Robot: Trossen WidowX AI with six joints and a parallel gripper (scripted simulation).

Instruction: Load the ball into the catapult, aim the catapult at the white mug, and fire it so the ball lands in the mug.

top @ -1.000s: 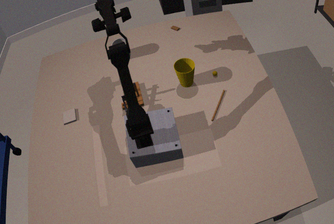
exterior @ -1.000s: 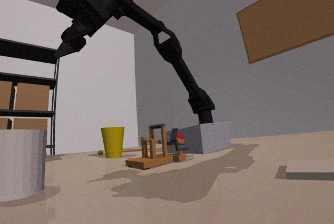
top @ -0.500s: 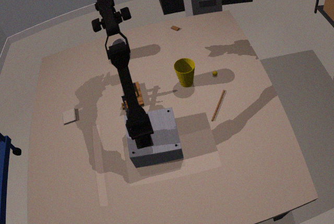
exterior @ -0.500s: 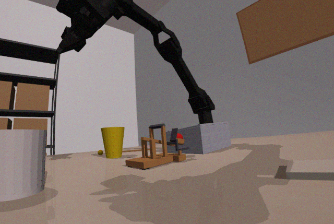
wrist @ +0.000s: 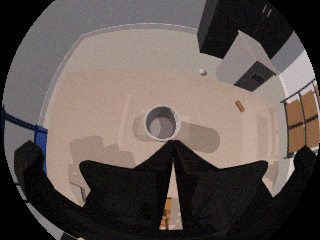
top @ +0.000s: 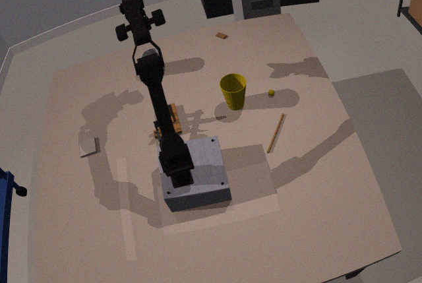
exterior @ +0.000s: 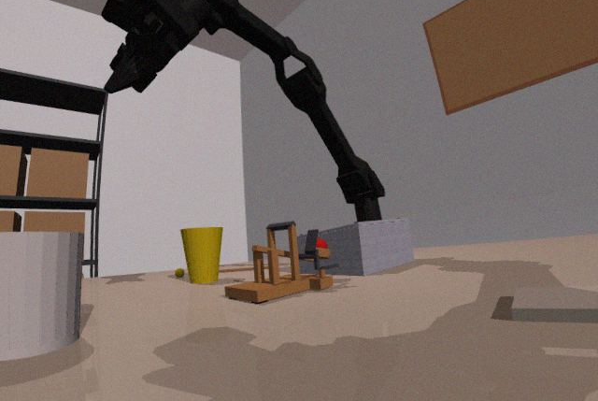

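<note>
The red ball lies 360 mm behind my gripper tip, 210 mm below it and 10 mm to the left of it. The rest, counted from my gripper tip: yellow cup 260 mm behind, 250 mm to the right, 240 mm below; white mug 240 mm below, 60 mm ahead, 10 mm to the left; wooden catapult 280 mm behind, 220 mm below, 30 mm to the left.
</note>
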